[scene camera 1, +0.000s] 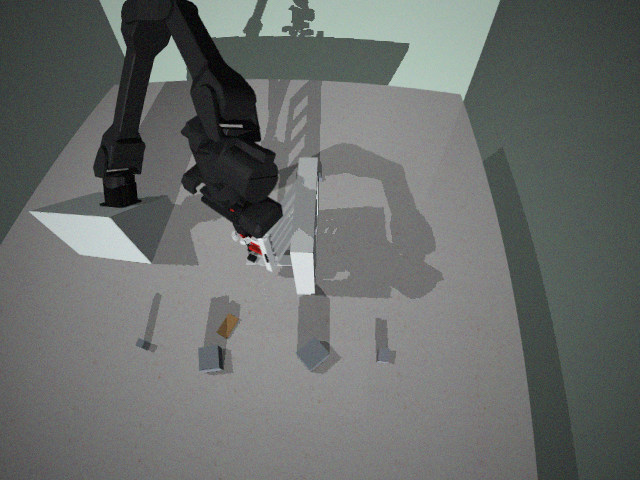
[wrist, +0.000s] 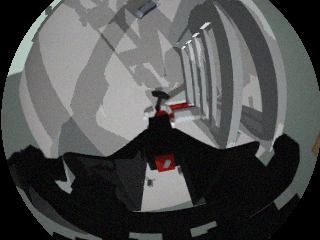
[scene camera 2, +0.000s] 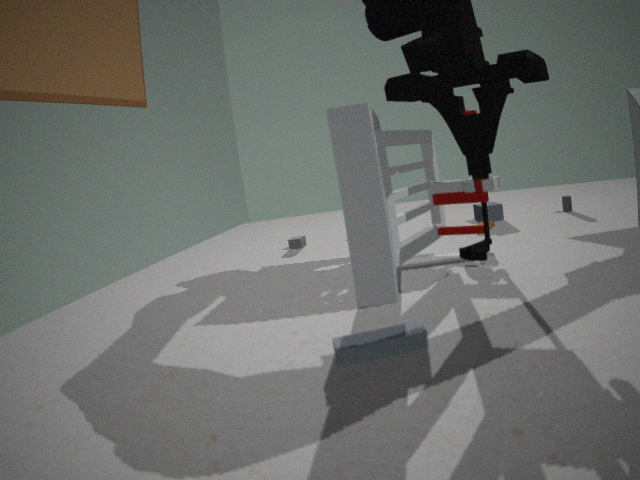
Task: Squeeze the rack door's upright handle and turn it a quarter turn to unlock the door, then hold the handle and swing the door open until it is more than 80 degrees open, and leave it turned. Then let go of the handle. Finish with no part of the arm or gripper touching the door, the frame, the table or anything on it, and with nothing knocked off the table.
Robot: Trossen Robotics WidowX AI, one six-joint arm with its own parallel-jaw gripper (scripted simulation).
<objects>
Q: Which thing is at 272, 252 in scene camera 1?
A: A slatted door.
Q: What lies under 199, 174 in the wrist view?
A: The gripper.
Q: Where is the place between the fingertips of the gripper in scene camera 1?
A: At 239, 224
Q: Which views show the gripper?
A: Scene camera 1, the wrist view and scene camera 2: all of them.
</objects>
